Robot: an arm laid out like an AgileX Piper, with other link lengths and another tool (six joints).
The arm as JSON. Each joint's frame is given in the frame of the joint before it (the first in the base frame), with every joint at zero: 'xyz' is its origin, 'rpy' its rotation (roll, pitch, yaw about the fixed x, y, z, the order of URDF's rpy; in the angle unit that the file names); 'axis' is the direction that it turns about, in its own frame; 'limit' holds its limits. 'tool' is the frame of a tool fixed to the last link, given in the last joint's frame.
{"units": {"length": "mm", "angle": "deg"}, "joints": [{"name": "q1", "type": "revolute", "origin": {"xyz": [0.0, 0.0, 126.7], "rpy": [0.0, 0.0, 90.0]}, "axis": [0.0, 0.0, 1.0], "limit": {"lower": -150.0, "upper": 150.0}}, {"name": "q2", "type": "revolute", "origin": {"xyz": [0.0, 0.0, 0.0], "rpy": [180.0, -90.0, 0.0]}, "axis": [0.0, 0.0, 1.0], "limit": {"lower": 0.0, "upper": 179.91}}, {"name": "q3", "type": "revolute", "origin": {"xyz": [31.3, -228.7, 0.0], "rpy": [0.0, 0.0, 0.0]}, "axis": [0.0, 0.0, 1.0], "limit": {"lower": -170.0, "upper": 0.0}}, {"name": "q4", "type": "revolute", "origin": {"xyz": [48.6, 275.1, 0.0], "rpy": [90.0, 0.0, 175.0]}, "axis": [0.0, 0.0, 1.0], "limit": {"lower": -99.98, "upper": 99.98}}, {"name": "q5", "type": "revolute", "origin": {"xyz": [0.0, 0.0, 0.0], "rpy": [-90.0, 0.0, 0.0]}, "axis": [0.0, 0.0, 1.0], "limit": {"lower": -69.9, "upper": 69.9}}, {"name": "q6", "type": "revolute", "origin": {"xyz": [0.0, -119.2, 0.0], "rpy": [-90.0, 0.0, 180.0]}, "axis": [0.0, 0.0, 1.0], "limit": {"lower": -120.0, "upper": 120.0}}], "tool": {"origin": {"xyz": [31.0, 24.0, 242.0], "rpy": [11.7, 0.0, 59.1]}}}
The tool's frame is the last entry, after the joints.
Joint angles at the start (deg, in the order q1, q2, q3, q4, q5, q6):
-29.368 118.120 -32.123 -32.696 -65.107 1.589
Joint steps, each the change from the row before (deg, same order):
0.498 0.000 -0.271 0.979 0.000 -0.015
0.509 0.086 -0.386 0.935 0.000 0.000
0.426 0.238 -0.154 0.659 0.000 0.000
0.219 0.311 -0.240 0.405 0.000 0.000
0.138 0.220 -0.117 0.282 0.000 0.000
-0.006 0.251 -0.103 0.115 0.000 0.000
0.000 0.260 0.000 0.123 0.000 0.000
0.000 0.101 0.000 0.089 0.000 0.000
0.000 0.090 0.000 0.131 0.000 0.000
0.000 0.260 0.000 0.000 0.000 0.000
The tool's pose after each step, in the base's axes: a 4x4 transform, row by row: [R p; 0 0 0 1], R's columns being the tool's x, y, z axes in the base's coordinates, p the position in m. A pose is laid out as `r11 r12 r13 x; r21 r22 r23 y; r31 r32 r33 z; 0 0 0 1`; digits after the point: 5 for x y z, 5 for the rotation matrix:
0.17926 -0.03121 0.98331 0.53430; -0.82196 -0.55397 0.13226 -0.11435; 0.54060 -0.83195 -0.12496 -0.03119; 0 0 0 1
0.17014 -0.03032 0.98495 0.53697; -0.82314 -0.55388 0.12514 -0.11614; 0.54176 -0.83204 -0.11920 -0.02894; 0 0 0 1
0.16713 -0.03281 0.98539 0.53792; -0.82508 -0.55179 0.12157 -0.11619; 0.53974 -0.83334 -0.11929 -0.02979; 0 0 0 1
0.16483 -0.03501 0.98570 0.53878; -0.82646 -0.55034 0.11866 -0.11681; 0.53832 -0.83421 -0.11965 -0.03085; 0 0 0 1
0.16346 -0.03737 0.98584 0.53907; -0.82770 -0.54896 0.11643 -0.11723; 0.53684 -0.83501 -0.12067 -0.03197; 0 0 0 1
0.16288 -0.04030 0.98582 0.53896; -0.82883 -0.54765 0.11455 -0.11793; 0.53526 -0.83574 -0.12261 -0.03354; 0 0 0 1
0.16319 -0.04469 0.98558 0.53827; -0.83046 -0.54555 0.11276 -0.11832; 0.53264 -0.83689 -0.12614 -0.03591; 0 0 0 1
0.16269 -0.04675 0.98557 0.53799; -0.83126 -0.54462 0.11138 -0.11872; 0.53155 -0.83738 -0.12746 -0.03681; 0 0 0 1
0.16146 -0.04901 0.98566 0.53772; -0.83217 -0.54364 0.10929 -0.11937; 0.53049 -0.83789 -0.12856 -0.03760; 0 0 0 1
0.16359 -0.05238 0.98514 0.53706; -0.83328 -0.54188 0.10956 -0.11903; 0.52809 -0.83882 -0.13229 -0.04001; 0 0 0 1

